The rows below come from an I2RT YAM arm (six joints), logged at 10 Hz.
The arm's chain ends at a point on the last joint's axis. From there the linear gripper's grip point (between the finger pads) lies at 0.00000 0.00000 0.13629 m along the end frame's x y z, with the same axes.
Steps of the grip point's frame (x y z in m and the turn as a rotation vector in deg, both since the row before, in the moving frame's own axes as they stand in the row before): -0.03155, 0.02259, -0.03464, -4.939, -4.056, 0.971; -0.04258, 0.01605, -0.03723, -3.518, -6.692, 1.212; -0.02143, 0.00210, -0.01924, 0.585, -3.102, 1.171; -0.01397, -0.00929, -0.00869, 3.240, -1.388, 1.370; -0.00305, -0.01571, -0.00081, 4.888, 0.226, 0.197; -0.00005, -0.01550, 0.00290, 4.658, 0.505, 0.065; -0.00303, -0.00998, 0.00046, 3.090, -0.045, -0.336; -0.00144, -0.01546, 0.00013, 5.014, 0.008, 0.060; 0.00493, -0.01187, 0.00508, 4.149, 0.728, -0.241; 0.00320, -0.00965, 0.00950, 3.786, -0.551, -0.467
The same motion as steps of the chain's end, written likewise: -0.02182, 0.01095, -0.03379, -4.939, -4.056, 0.971; -0.02662, 0.00787, -0.03605, -3.518, -6.692, 1.212; -0.01407, 0.00357, -0.01903, 0.585, -3.102, 1.171; -0.01076, -0.00155, -0.00843, 3.240, -1.388, 1.370; -0.00361, -0.00410, -0.00031, 4.888, 0.226, 0.197; -0.00126, -0.00443, 0.00336, 4.658, 0.505, 0.065; -0.00290, -0.00263, 0.00066, 3.090, -0.045, -0.336; -0.00147, -0.00355, 0.00065, 5.014, 0.008, 0.060; 0.00322, -0.00201, 0.00545, 4.149, 0.728, -0.241; 0.00455, -0.00066, 0.00980, 3.786, -0.551, -0.467
